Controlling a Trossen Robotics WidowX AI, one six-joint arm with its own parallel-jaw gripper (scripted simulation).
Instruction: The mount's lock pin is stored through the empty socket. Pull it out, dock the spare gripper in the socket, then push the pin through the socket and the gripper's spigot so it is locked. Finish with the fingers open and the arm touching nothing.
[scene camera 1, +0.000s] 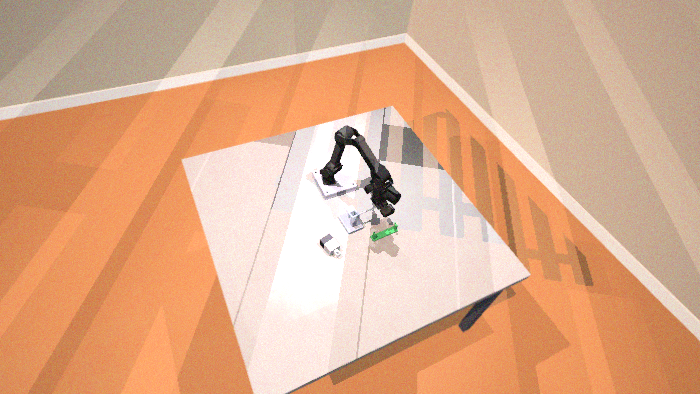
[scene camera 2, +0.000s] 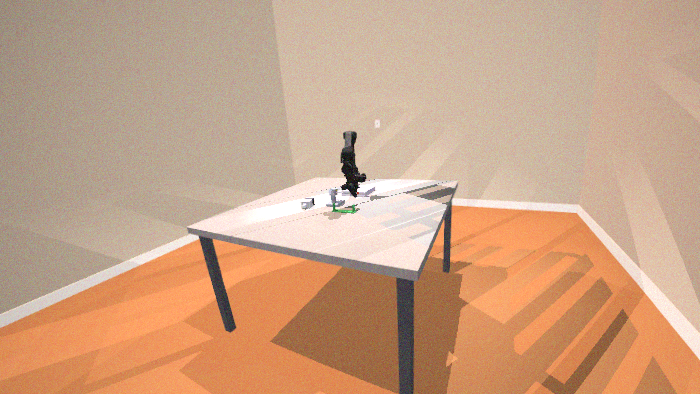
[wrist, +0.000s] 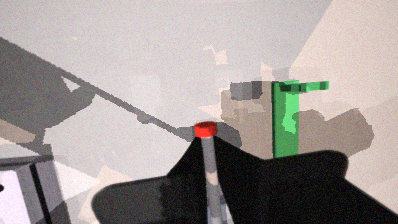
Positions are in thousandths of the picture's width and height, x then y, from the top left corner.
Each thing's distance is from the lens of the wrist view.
gripper (wrist: 514, 618): 11 cm
green pin holder (wrist: 717, 426): 19 cm
